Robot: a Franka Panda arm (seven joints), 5 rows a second.
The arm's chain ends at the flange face. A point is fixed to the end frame.
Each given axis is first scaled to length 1.
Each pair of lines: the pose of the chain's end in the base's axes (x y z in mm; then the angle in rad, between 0 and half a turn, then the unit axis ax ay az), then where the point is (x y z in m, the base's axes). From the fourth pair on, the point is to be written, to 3 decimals.
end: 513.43 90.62 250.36 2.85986 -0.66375 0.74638 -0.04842
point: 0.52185 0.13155 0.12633
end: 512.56 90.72 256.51 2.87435 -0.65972 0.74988 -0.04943
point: 0.52019 0.13036 0.13201
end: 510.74 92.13 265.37 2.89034 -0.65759 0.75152 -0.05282
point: 0.51766 0.12987 0.14024
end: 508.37 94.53 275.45 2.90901 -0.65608 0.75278 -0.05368
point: 0.514 0.131 0.150
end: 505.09 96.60 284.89 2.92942 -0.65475 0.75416 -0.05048
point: 0.508 0.132 0.159
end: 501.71 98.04 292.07 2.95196 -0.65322 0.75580 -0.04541
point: 0.502 0.132 0.166
